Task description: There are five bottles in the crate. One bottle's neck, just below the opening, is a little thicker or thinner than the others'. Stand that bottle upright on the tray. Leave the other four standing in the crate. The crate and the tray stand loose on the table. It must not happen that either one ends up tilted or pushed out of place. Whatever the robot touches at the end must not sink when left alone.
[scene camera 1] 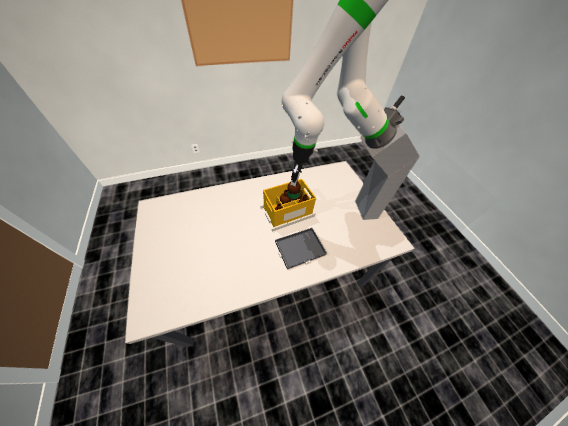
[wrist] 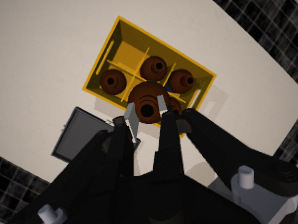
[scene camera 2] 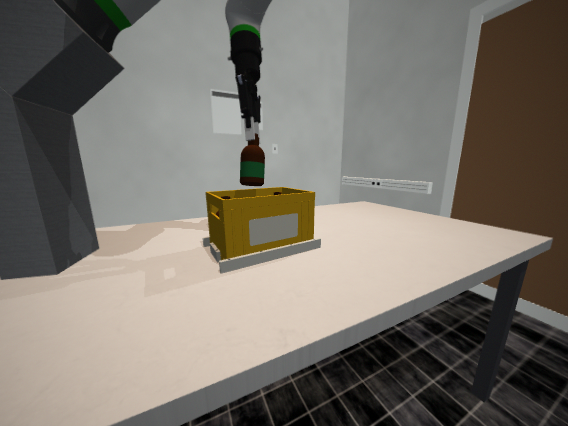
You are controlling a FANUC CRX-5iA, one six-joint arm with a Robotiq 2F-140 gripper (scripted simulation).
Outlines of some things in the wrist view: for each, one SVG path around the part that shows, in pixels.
A dark grey tray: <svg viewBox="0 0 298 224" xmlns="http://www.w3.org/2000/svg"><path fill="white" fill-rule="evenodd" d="M139 138L136 138L136 142L133 143L134 153L140 144ZM114 126L80 107L75 107L51 156L69 164L100 130L112 132Z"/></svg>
A brown bottle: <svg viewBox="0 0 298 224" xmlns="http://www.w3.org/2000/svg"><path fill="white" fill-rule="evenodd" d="M144 81L137 84L131 90L127 103L135 103L135 112L140 119L139 122L155 124L161 121L157 96L163 95L166 106L171 105L170 96L165 87L160 83Z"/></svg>
